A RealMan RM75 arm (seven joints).
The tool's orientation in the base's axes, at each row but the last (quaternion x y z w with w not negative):
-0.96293, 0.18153, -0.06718, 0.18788
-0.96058, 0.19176, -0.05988, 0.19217
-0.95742, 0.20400, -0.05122, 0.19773
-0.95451, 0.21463, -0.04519, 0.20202
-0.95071, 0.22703, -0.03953, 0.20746
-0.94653, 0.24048, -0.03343, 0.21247
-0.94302, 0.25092, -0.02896, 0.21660
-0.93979, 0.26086, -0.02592, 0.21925
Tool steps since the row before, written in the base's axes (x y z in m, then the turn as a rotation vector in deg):
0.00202, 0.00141, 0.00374, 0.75, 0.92, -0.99
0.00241, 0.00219, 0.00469, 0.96, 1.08, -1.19
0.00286, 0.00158, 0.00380, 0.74, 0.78, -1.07
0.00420, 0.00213, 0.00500, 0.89, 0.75, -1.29
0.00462, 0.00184, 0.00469, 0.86, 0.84, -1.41
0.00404, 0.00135, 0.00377, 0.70, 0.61, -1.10
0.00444, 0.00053, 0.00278, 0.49, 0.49, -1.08
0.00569, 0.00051, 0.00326, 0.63, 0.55, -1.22
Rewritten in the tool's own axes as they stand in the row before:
0.00157, -0.00332, -0.00257, 0.29, -0.66, 1.37
0.00155, -0.00454, -0.00310, 0.41, -0.79, 1.65
0.00202, -0.00390, -0.00241, 0.34, -0.50, 1.39
0.00288, -0.00543, -0.00306, 0.48, -0.45, 1.61
0.00322, -0.00534, -0.00280, 0.42, -0.46, 1.75
0.00278, -0.00443, -0.00223, 0.37, -0.33, 1.35
0.00347, -0.00364, -0.00158, 0.25, -0.15, 1.25
0.00444, -0.00450, -0.00181, 0.35, -0.20, 1.42

